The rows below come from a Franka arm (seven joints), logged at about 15 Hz.
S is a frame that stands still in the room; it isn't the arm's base.
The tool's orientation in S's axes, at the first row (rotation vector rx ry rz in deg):
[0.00 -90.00 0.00]
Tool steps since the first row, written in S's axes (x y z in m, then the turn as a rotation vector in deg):
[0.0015 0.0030 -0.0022 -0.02 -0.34 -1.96]
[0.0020 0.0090 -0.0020 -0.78 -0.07 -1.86]
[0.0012 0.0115 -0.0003 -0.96 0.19 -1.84]
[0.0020 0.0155 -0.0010 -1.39 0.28 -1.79]
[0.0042 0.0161 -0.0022 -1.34 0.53 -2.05]
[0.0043 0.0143 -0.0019 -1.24 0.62 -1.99]
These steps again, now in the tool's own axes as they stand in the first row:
[-0.0022 0.0030 -0.0015 -1.96 -0.34 0.02]
[-0.0020 0.0090 -0.0020 -1.86 -0.07 0.78]
[-0.0003 0.0115 -0.0012 -1.84 0.19 0.96]
[-0.0010 0.0155 -0.0020 -1.79 0.28 1.39]
[-0.0022 0.0161 -0.0042 -2.05 0.53 1.34]
[-0.0019 0.0143 -0.0043 -1.99 0.62 1.24]

